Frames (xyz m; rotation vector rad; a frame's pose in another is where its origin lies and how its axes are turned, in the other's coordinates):
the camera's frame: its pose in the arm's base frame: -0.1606 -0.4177 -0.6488 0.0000 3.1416 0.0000
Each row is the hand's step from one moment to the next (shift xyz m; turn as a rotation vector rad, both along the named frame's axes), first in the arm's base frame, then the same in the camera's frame.
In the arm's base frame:
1: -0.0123 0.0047 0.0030 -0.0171 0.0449 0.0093
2: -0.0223 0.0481 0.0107 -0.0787 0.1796 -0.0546
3: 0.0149 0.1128 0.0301 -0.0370 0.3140 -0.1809
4: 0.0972 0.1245 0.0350 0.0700 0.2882 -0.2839
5: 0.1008 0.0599 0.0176 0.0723 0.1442 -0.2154
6: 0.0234 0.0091 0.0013 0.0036 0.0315 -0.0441
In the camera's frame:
1: 0.0123 0.0047 -0.0030 0.0171 0.0449 -0.0093
2: 0.0223 0.0481 -0.0107 0.0787 0.1796 0.0546
3: -0.0149 0.1128 -0.0301 0.0370 0.3140 0.1809
4: -0.0972 0.1245 -0.0350 -0.0700 0.2882 0.2839
5: -0.1008 0.0599 -0.0176 -0.0723 0.1442 0.2154
6: -0.0234 0.0091 -0.0013 -0.0036 0.0315 0.0441

